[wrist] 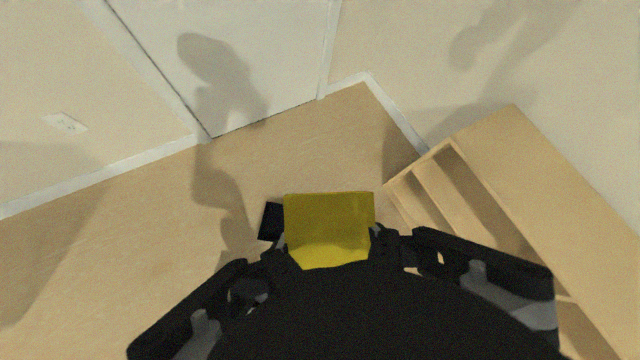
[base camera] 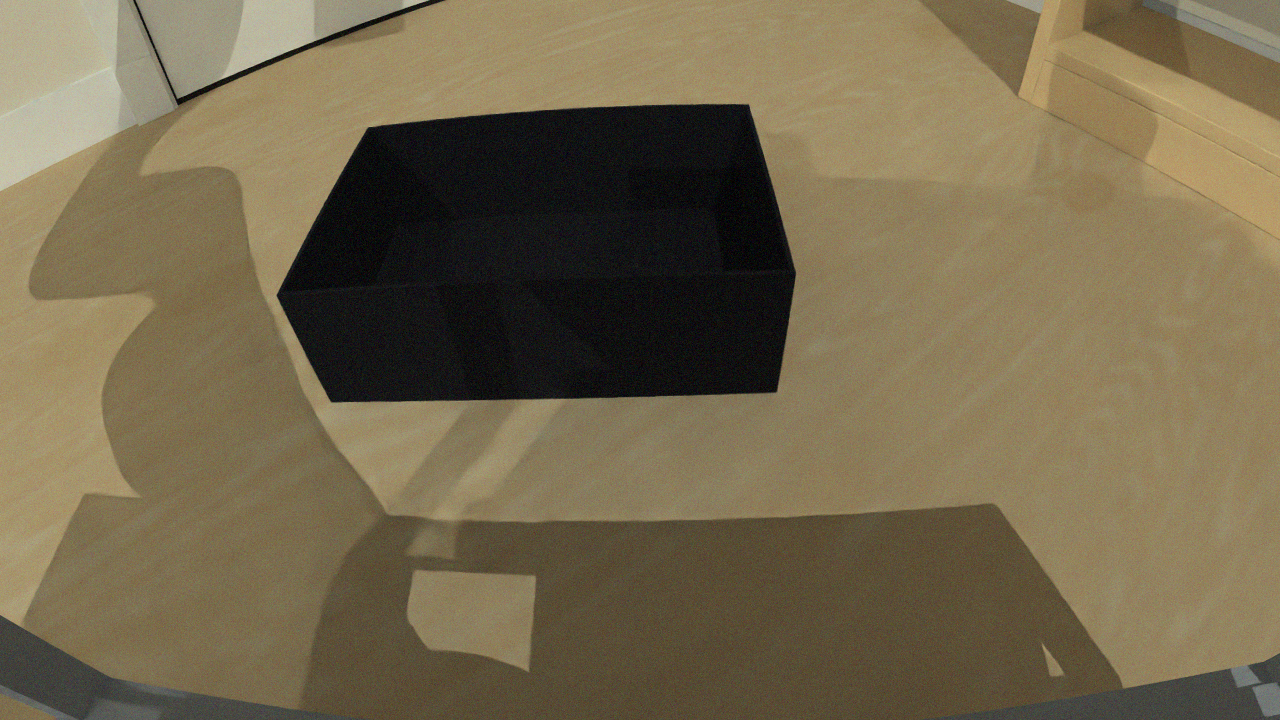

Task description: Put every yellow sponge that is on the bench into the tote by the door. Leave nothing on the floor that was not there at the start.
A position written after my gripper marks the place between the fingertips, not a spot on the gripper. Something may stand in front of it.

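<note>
There's a black tote [base camera: 630, 251], and the wrist view shows the black tote [wrist: 272, 225] too. You'd also see a wooden shelf unit [base camera: 1190, 104], with the wooden shelf unit [wrist: 499, 182] showing in the wrist view as well. A white door [wrist: 218, 73] is there, and so is my gripper [wrist: 327, 236].
</note>
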